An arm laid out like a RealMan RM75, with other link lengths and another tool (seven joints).
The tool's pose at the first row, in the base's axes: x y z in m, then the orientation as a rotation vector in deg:
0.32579 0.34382 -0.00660 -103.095 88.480 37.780
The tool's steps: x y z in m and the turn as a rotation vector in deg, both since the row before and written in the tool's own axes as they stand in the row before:
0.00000 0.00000 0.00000 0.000 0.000 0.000
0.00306 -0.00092 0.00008 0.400 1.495 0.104
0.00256 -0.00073 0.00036 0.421 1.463 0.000
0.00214 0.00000 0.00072 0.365 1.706 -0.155
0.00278 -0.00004 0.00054 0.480 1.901 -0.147
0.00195 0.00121 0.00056 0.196 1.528 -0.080
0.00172 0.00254 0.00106 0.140 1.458 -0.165
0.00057 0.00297 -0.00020 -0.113 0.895 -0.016
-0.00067 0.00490 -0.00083 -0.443 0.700 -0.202
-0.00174 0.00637 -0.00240 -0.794 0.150 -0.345
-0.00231 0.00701 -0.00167 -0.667 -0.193 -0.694
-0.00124 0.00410 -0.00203 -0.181 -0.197 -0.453
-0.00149 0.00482 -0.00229 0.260 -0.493 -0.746
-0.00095 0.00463 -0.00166 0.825 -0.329 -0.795
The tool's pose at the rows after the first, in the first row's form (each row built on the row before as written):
0.32579 0.34382 -0.00660 -103.095 88.480 37.780
0.32723 0.34197 -0.00878 -103.605 89.592 36.266
0.32840 0.34058 -0.01076 -104.138 90.572 34.698
0.32881 0.33964 -0.01277 -104.944 91.545 32.894
0.32936 0.33806 -0.01505 -105.752 92.643 30.809
0.32855 0.33695 -0.01697 -106.499 93.556 29.304
0.32645 0.33622 -0.01934 -107.301 94.332 27.859
0.32361 0.33548 -0.02011 -107.870 94.901 27.182
0.31861 0.33518 -0.01999 -108.711 95.171 26.895
0.31182 0.33462 -0.01826 -109.619 94.961 27.352
0.30439 0.33483 -0.01682 -110.508 94.160 27.857
0.29998 0.33414 -0.01521 -110.863 93.575 28.018
0.29480 0.33336 -0.01339 -110.946 92.476 27.927
0.28996 0.33252 -0.01241 -110.732 91.401 27.165

